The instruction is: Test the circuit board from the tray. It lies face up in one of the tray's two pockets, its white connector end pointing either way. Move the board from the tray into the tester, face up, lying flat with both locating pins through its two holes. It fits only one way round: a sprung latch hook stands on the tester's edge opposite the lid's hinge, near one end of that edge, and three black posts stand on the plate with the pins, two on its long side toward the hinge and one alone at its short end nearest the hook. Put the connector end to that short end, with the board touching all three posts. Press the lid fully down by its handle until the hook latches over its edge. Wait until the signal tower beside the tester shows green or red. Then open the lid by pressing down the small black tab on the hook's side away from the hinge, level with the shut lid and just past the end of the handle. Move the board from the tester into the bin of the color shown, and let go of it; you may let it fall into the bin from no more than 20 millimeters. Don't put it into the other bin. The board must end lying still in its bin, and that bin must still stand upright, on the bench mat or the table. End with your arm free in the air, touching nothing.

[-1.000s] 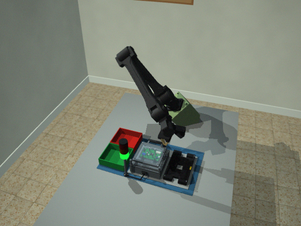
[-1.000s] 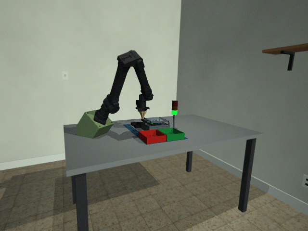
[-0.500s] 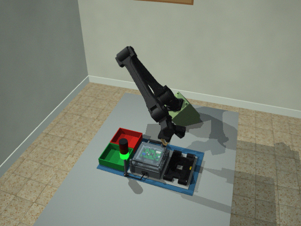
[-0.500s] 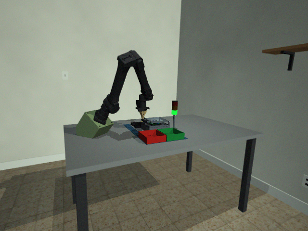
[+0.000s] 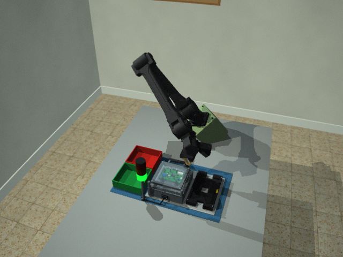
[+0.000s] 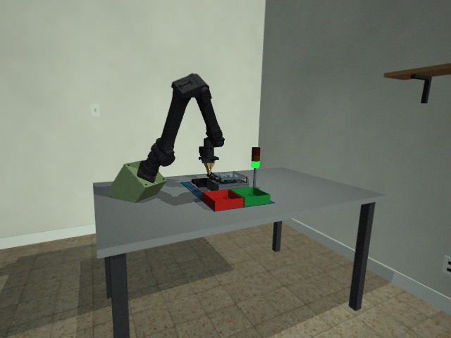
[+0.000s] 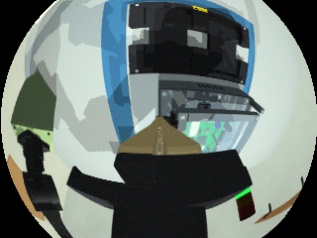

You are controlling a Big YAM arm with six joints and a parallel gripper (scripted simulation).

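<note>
My gripper is now 1 cm short of the latch hook and 1 cm above it. Round my hand: tester plate (8 cm ahead, 5 cm to the right, 3 cm below); green circuit board (8 cm ahead, 6 cm to the right, 3 cm below); clear lid (8 cm ahead, 6 cm to the right, 1 cm below).
</note>
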